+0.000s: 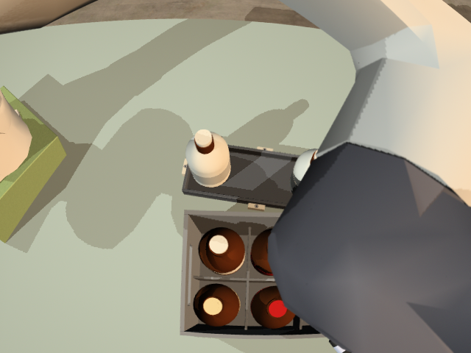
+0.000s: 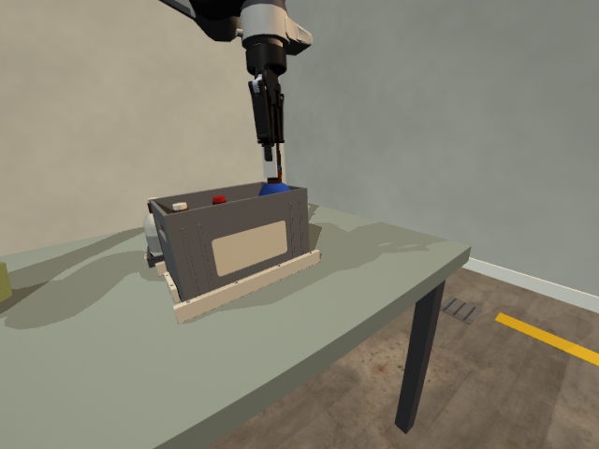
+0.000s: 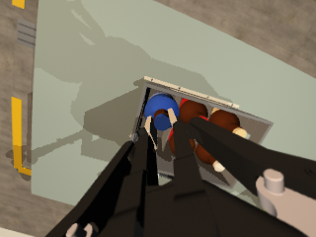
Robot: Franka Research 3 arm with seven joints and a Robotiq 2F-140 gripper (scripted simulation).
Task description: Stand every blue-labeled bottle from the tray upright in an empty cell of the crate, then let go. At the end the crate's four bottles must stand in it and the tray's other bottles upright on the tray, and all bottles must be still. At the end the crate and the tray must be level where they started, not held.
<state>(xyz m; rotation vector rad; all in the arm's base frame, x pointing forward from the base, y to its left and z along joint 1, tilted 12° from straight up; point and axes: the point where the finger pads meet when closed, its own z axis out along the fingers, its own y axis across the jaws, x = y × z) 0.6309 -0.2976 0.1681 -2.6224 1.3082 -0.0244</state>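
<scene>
Now: hand 90 mm above the blue-labeled bottle. The rest, counted from my hand: grey crate: 150 mm below, 90 mm behind, 40 mm to the left; then cream-labeled bottle: 250 mm to the left, 210 mm behind, 150 mm below; then dark tray: 240 mm to the left, 220 mm below, 110 mm behind.
</scene>
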